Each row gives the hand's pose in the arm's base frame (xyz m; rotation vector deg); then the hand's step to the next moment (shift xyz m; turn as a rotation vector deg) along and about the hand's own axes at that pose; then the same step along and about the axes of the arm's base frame.
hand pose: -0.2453 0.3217 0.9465 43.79 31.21 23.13
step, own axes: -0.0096 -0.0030 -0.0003 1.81 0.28 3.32
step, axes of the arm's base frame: -0.0073 -0.0069 0.0006 3.37 -0.64 1.62
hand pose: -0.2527 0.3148 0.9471 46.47 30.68 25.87
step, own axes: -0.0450 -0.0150 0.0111 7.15 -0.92 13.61
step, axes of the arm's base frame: -0.0257 -0.0408 0.0070 13.95 -4.06 5.11
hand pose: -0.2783 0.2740 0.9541 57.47 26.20 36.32
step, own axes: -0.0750 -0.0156 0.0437 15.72 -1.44 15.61
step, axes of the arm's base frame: -0.0236 -0.0842 0.0118 21.62 0.28 5.03
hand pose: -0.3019 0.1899 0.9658 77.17 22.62 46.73
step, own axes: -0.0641 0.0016 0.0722 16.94 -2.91 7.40
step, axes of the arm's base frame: 0.0057 -0.0963 0.0044 17.27 6.89 2.11
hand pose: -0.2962 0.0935 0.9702 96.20 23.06 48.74
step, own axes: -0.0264 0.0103 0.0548 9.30 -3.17 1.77
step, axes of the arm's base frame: 0.0196 -0.0584 -0.0034 8.11 5.82 -0.13
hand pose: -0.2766 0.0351 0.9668 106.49 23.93 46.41
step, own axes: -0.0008 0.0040 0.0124 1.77 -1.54 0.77
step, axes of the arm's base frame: 0.0078 -0.0105 0.0002 1.92 1.21 -0.98
